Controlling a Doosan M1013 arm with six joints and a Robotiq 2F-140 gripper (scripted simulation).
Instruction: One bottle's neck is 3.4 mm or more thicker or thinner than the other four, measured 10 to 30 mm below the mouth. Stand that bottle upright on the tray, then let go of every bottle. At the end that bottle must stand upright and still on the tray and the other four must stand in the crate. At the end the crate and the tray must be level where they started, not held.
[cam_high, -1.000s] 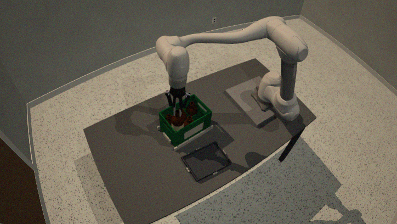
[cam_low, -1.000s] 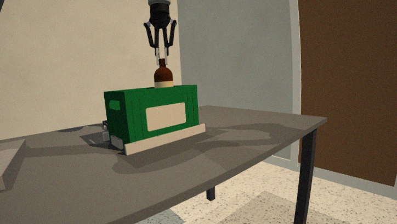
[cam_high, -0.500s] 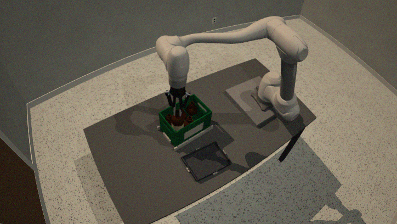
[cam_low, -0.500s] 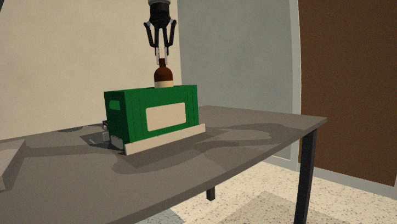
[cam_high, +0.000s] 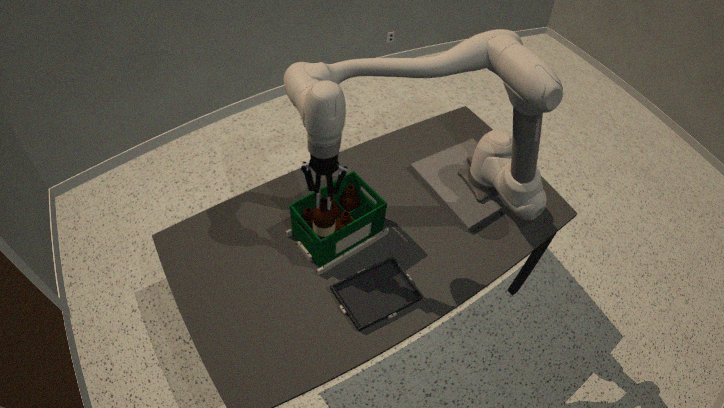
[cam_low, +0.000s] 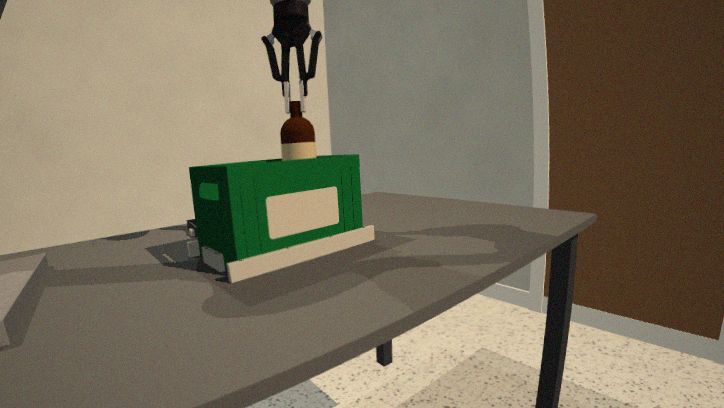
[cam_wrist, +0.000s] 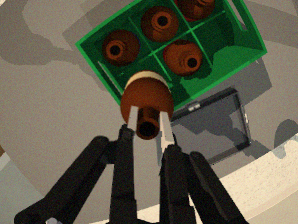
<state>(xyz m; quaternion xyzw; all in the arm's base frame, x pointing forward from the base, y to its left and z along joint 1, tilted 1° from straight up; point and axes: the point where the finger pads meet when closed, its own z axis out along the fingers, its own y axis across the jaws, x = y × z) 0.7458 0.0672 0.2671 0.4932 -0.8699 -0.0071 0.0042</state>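
Now: the bottle 90 mm below my hand. Also, from my hand: crate: 70 mm behind, 60 mm to the right, 220 mm below; black tray: 100 mm behind, 220 mm to the left, 290 mm below.
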